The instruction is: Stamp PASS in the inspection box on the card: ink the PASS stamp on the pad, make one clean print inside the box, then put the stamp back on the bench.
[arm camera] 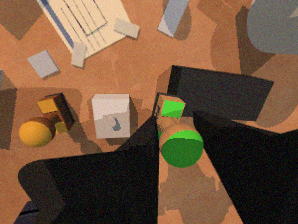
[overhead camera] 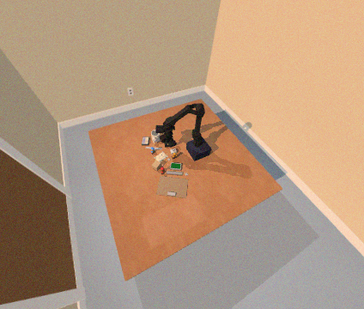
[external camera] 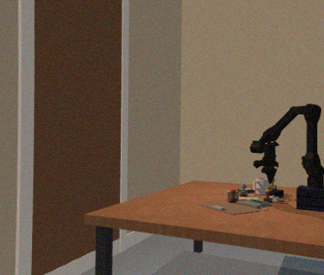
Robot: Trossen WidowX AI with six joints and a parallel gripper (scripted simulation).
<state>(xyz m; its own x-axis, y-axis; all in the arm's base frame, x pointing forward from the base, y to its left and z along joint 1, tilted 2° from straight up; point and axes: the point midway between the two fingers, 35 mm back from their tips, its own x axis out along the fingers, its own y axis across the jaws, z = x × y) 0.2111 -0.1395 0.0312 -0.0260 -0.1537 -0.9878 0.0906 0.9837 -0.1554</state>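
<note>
Now: the green ink pad 5 cm ahead of my gripper tip, 20 cm to the left of it and 8 cm below it. The rest, counted from my gripper tip: green-knobbed stamp 1 cm behind, 1 cm below; then dark box 2 cm behind, 7 cm to the right, 7 cm below; then white block 2 cm behind, 6 cm to the left, 7 cm below.
</note>
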